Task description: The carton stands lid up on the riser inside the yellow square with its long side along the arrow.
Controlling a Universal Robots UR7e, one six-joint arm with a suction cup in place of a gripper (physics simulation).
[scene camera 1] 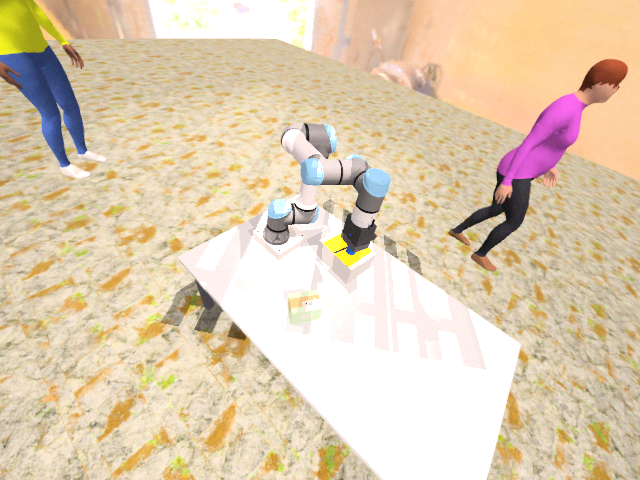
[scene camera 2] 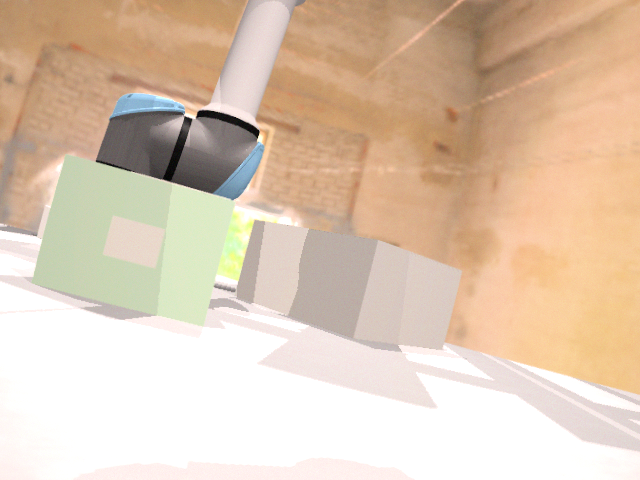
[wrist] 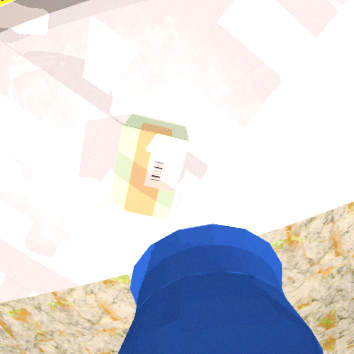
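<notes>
The carton is pale green with an orange band and a white barcode label on its upper face. It stands on the table, apart from the riser. The riser is a light grey block; a corner of it shows at the top left of the wrist view. A yellow square with a black arrow line is on its top; part of the line is hidden behind the cup. My blue suction cup is open, holds nothing and is over the riser; its exact height is unclear.
The white table carries the arm's base plate, beside the riser. A person in a purple top stands beyond the table at the right, and one in a yellow top at the far left.
</notes>
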